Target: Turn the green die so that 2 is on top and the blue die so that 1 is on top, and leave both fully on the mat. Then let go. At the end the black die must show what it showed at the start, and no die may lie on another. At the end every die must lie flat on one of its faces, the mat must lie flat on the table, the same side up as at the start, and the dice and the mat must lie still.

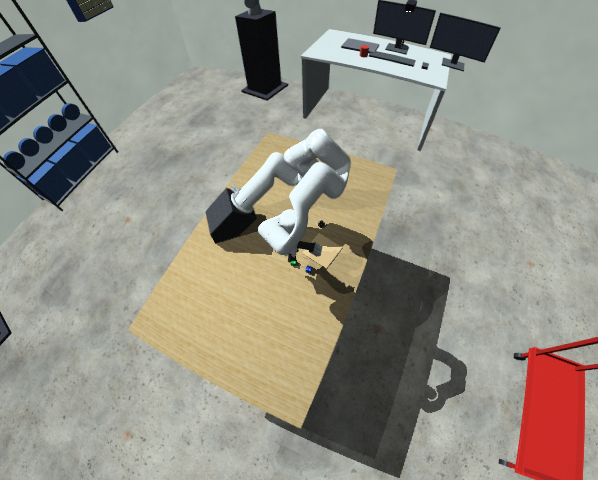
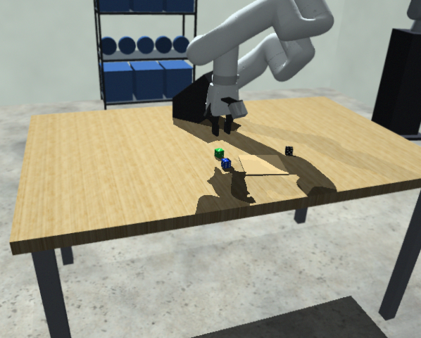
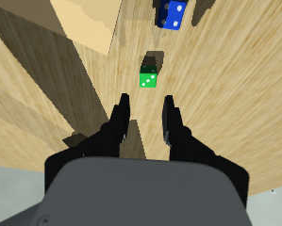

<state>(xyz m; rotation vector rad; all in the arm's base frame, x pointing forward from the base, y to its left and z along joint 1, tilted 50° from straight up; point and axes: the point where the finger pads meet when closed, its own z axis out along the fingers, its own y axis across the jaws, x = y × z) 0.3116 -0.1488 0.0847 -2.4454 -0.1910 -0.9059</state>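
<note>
Now: the green die 9 cm below my hand. Round my hand: black die (1 cm behind, 25 cm to the left, 9 cm below); then tan mat (7 cm ahead, 13 cm to the left, 10 cm below); then blue die (8 cm ahead, 1 cm to the left, 9 cm below).
</note>
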